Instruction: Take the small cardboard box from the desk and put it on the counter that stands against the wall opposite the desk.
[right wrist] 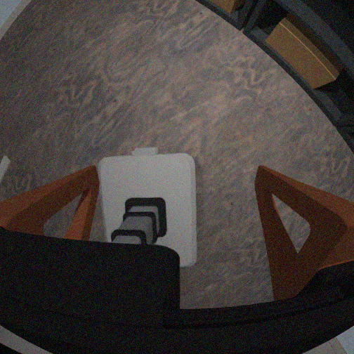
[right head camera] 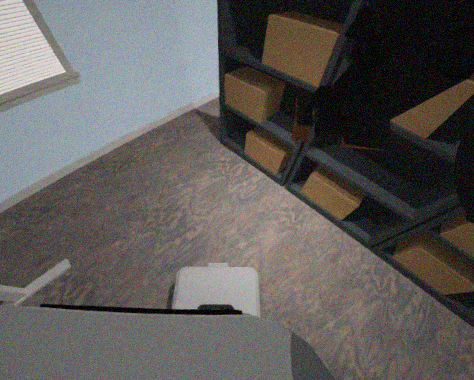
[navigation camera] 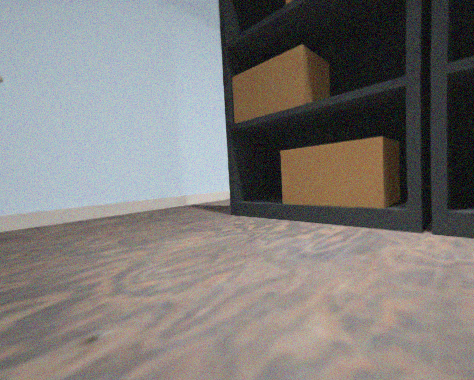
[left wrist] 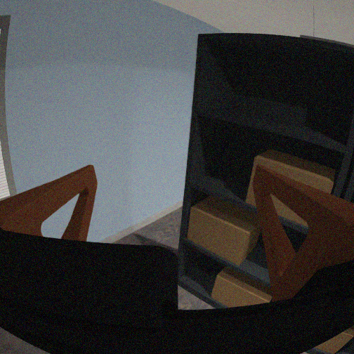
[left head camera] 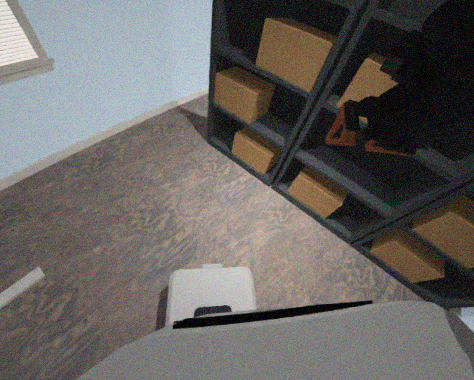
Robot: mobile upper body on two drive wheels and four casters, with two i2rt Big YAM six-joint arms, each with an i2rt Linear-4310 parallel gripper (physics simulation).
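Places are measured from the left arm's base along level axes (x back, y right, z up), in metres.
Where they show: right gripper, fingertip midpoint: (right head camera: 317, 140) (left head camera: 346, 144).
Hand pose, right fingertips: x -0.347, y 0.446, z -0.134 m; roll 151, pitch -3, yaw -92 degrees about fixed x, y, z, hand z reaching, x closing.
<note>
After its pixels a point has its place.
My left gripper (left wrist: 174, 173) is open and empty, with a blue wall and a dark shelf unit beyond its fingers. My right gripper (right wrist: 176, 174) (left head camera: 361, 145) (right head camera: 327, 141) {x -0.347, y 0.446, z -0.134 m} is open and empty, high above the floor; in the head views it overlaps the shelves. Neither the desk top nor the counter top shows in these views. Several cardboard boxes stand on the shelves, but I cannot tell any of them as the small box from the desk.
A dark shelf unit (navigation camera: 419, 150) {x -1.150, y 0.837, z -1.131 m} (left wrist: 191, 210) stands at the right, with a cardboard box (navigation camera: 332, 175) {x -1.369, y 0.635, z -1.200 m} on its bottom shelf. A blue wall (left head camera: 125, 60) {x -2.124, y -0.638, z -0.722 m} with a blind-covered window (right head camera: 27, 50) {x -1.548, y -1.178, z -0.359 m} is at the left. A pale foot or leg (left head camera: 21, 287) (right head camera: 47, 277) lies low at the left.
</note>
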